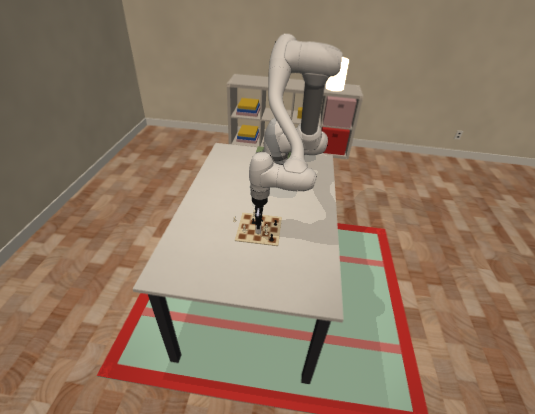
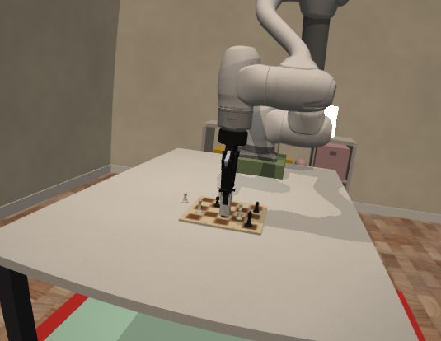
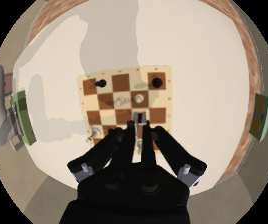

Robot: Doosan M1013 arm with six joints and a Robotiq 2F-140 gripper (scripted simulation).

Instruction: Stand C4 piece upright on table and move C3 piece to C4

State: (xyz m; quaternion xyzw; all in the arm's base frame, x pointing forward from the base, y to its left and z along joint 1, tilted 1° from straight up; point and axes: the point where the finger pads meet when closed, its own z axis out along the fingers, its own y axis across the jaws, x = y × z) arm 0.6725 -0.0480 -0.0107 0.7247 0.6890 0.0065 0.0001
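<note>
My hand is 4 cm past the chessboard and 4 cm above it. Round my hand: black chess piece (7 cm to the left, 4 cm ahead, 2 cm below); then tall white piece (12 cm behind, 3 cm to the right, 1 cm below).
</note>
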